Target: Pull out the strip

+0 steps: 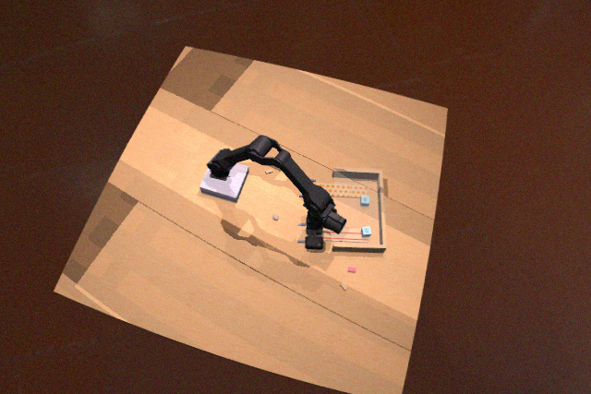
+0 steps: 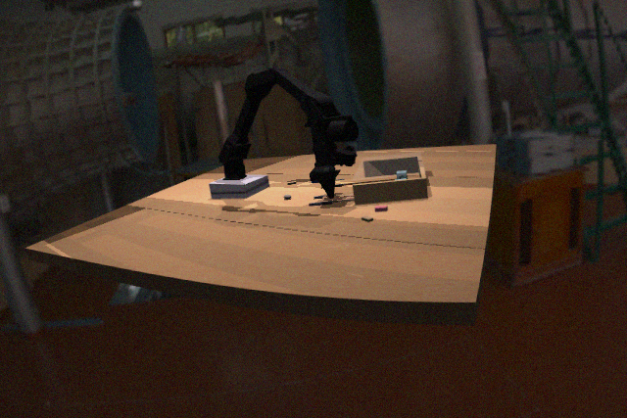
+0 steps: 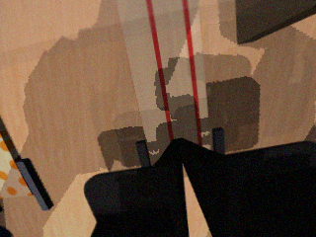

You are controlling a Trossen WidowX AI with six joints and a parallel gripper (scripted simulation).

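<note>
The red-lined strip is 90 mm ahead of my gripper tip and 10 mm to the left of it. Also, from my gripper tip: blue disc (230 mm to the left, 130 mm behind); grey lump (150 mm behind, 30 mm to the left); pink block (160 mm ahead, 110 mm to the right).
</note>
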